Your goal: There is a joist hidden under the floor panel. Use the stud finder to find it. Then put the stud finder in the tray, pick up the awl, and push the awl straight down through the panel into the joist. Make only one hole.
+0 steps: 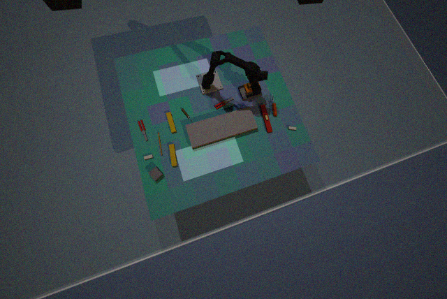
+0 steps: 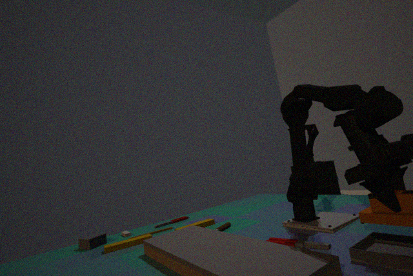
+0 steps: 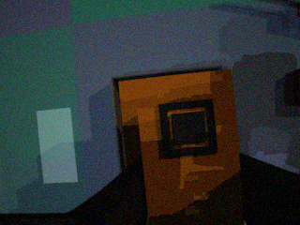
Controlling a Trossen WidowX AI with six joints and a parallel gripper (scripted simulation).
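The grey tray lies 80 mm below my gripper tip and 10 mm to the right of it. Also, from my gripper tip: stud finder: 20 mm above, 10 mm to the left; then red level: 250 mm ahead, 80 mm below, 70 mm to the left; then brown-handled awl: 540 mm to the right, 140 mm ahead, 90 mm below.
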